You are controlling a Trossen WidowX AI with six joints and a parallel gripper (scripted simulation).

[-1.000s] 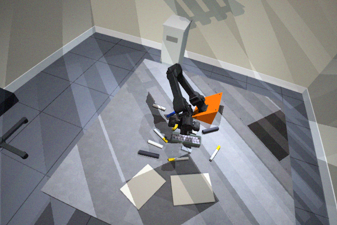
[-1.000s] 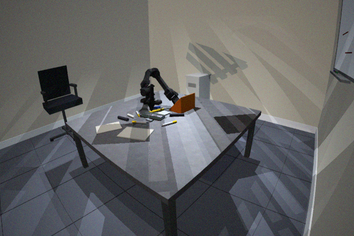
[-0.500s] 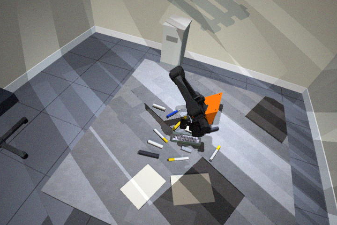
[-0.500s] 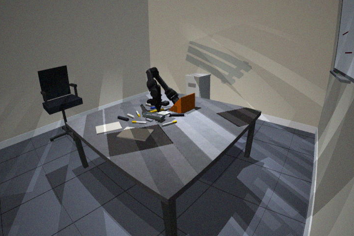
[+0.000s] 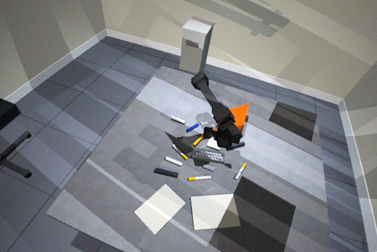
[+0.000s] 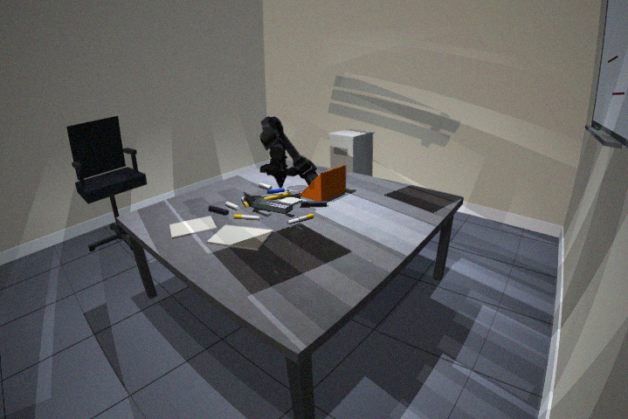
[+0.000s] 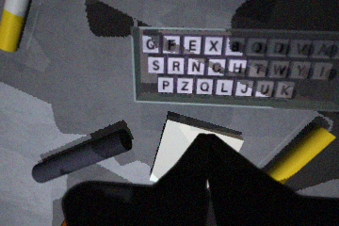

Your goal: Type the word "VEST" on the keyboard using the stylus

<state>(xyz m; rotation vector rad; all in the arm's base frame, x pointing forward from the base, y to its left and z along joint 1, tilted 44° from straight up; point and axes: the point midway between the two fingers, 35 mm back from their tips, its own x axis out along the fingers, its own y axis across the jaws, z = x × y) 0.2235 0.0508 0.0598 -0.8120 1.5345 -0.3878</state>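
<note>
The blue stylus lies 15 cm behind my gripper tip, 17 cm to the right of it and 9 cm below it. Also, from my gripper tip: grey block: 10 cm ahead, 9 cm below; then white pad: 7 cm behind, 2 cm to the right, 9 cm below.
</note>
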